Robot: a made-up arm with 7 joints. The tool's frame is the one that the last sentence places.
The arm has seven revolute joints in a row. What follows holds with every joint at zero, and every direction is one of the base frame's. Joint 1 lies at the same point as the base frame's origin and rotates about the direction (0.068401, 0.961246, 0.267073), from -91.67 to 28.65 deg. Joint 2 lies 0.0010 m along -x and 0.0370 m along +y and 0.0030 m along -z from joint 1 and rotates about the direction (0.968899, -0.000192, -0.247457), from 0.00 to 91.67 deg. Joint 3 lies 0.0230 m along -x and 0.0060 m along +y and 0.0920 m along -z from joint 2 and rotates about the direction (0.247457, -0.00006, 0.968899), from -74.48 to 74.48 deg. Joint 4 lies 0.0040 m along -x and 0.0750 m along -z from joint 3 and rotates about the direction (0.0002, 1, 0.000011), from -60.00 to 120.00 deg. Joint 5 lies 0.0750 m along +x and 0.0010 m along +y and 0.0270 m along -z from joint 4 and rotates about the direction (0.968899, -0.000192, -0.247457), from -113.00 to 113.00 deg. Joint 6 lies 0.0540 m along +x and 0.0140 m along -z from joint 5 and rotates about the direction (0.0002, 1, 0.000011), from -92.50 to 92.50 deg. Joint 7 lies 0.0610 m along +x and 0.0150 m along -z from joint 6 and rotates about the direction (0.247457, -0.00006, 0.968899), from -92.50 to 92.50 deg. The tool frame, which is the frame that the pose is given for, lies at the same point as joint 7; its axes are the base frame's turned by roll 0.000, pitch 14.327 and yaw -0.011 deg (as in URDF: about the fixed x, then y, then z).
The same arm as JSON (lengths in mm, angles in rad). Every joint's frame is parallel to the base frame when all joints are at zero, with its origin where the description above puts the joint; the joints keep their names.
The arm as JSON. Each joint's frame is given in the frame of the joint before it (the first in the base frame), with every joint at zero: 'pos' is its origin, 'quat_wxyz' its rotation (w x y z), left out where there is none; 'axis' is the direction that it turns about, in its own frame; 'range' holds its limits. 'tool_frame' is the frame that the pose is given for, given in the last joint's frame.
{
  "length_unit": "mm",
  "angle_unit": "rad",
  "joints": [
    {
      "joint": "joint 1",
      "pos": [
        0.0,
        0.0,
        0.0
      ],
      "axis": [
        0.068403,
        0.961235,
        0.26711
      ],
      "range": [
        -1.5999,
        0.5
      ]
    },
    {
      "joint": "joint 2",
      "pos": [
        -1.0,
        37.0,
        -3.0
      ],
      "axis": [
        0.968889,
        -0.0002,
        -0.247497
      ],
      "range": [
        0.0,
        1.5999
      ]
    },
    {
      "joint": "joint 3",
      "pos": [
        -23.0,
        6.0,
        -92.0
      ],
      "axis": [
        0.247497,
        -0.0001,
        0.968889
      ],
      "range": [
        -1.2999,
        1.2999
      ]
    },
    {
      "joint": "joint 4",
      "pos": [
        -4.0,
        0.0,
        -75.0
      ],
      "axis": [
        0.0002,
        1.0,
        0.0
      ],
      "range": [
        -1.0472,
        2.0944
      ]
    },
    {
      "joint": "joint 5",
      "pos": [
        75.0,
        1.0,
        -27.0
      ],
      "axis": [
        0.968889,
        -0.0002,
        -0.247497
      ],
      "range": [
        -1.9722,
        1.9722
      ]
    },
    {
      "joint": "joint 6",
      "pos": [
        54.0,
        0.0,
        -14.0
      ],
      "axis": [
        0.0002,
        1.0,
        0.0
      ],
      "range": [
        -1.6144,
        1.6144
      ]
    },
    {
      "joint": "joint 7",
      "pos": [
        61.0,
        0.0,
        -15.0
      ],
      "axis": [
        0.247497,
        -0.0001,
        0.968889
      ],
      "range": [
        -1.6144,
        1.6144
      ]
    }
  ],
  "tool_frame": {
    "pos": [
      0.0,
      0.0,
      0.0
    ],
    "quat_wxyz": [
      0.992194,
      0.000012,
      0.124701,
      -0.000095
    ]
  }
}

